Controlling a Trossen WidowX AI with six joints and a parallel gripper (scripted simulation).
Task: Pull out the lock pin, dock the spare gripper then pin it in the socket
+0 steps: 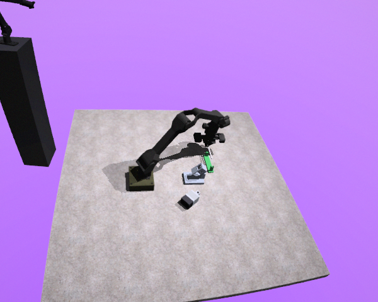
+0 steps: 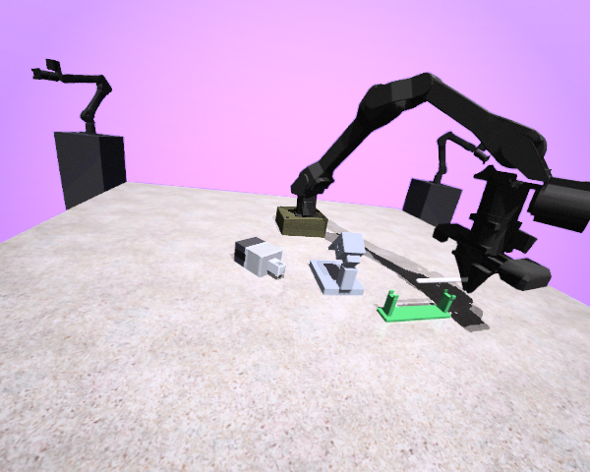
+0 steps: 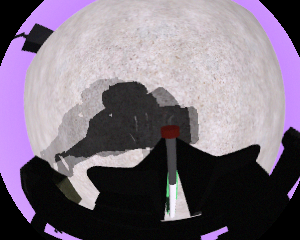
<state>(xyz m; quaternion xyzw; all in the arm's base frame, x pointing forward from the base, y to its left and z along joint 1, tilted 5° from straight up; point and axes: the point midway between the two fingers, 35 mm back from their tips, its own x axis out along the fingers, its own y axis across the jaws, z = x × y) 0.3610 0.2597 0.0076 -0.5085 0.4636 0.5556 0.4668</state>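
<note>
My gripper tip is 10 cm to the left of the green rest, 2 cm above it and 1 cm short of it. The rest, counted from my gripper tip: spare gripper: 38 cm to the right, 10 cm behind, 2 cm below; then grey mount: 23 cm to the right, 6 cm behind, 1 cm above.
</note>
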